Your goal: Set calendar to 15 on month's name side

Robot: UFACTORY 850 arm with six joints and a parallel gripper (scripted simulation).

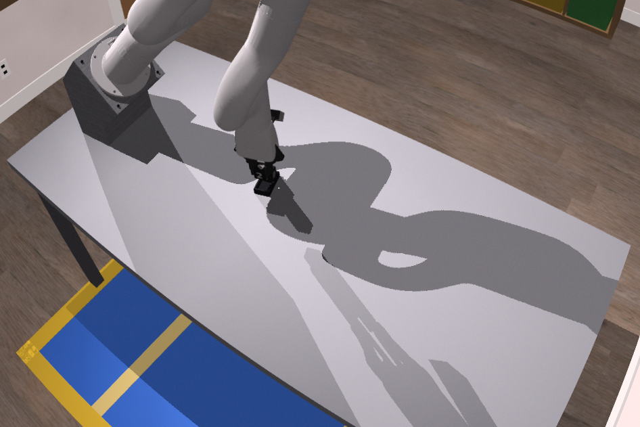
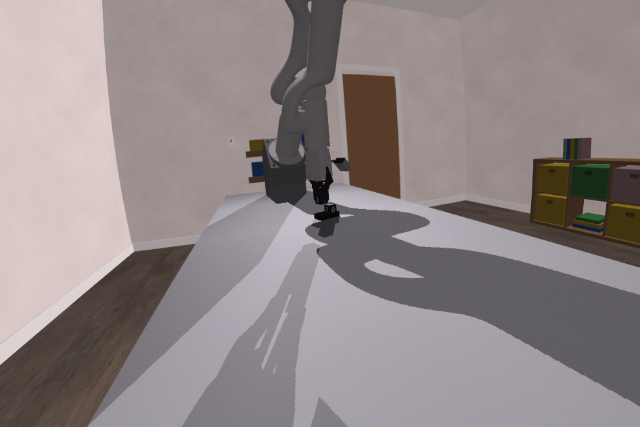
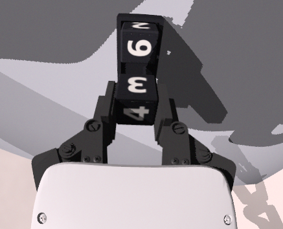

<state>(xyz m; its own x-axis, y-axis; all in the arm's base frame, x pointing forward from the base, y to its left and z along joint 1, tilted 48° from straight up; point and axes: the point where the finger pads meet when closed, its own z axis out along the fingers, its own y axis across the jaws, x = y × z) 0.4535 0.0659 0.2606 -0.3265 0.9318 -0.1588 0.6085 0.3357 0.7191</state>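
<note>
Now: the black tray 70 mm below my hand, 20 mm to the left of it and 10 mm behind it. From my hand the other things lie so: black number cube: 10 mm below.
</note>
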